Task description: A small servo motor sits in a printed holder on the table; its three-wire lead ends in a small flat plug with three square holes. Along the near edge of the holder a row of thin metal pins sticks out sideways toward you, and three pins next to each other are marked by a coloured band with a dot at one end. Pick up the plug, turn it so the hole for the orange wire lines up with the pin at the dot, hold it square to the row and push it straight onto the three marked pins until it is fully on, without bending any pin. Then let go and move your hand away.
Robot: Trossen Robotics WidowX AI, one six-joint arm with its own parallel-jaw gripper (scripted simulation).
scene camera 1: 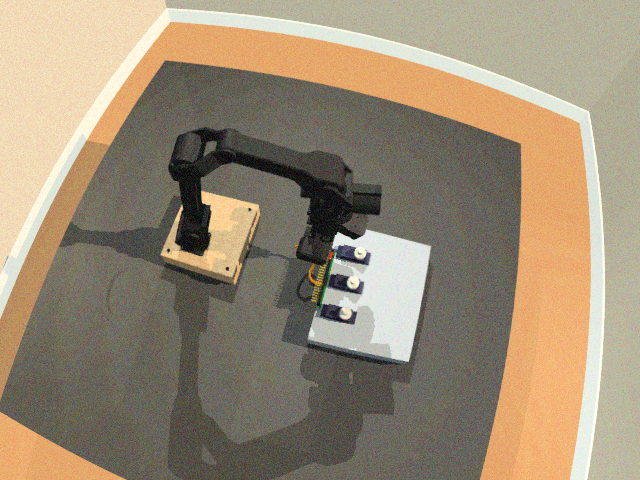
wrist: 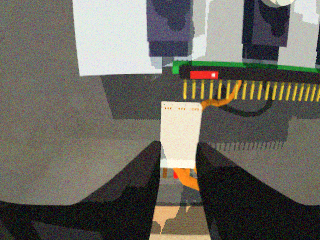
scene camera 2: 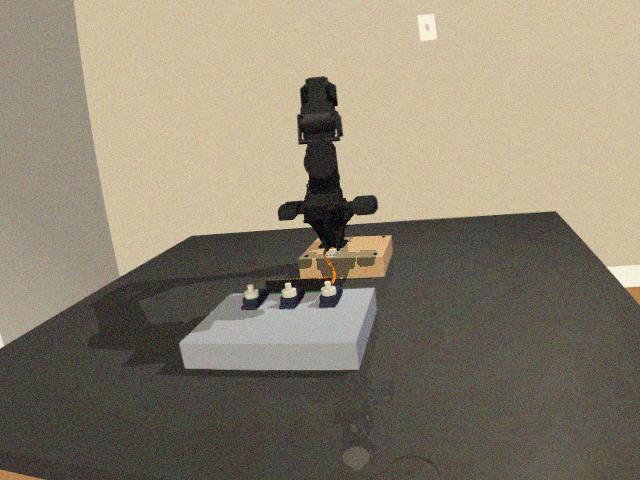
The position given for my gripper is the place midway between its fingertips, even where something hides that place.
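Note:
Grey holder (scene camera 2: 306, 338), also (scene camera 1: 388, 308). My gripper (scene camera 2: 333, 250), also (scene camera 1: 321, 236) and (wrist: 178, 149).

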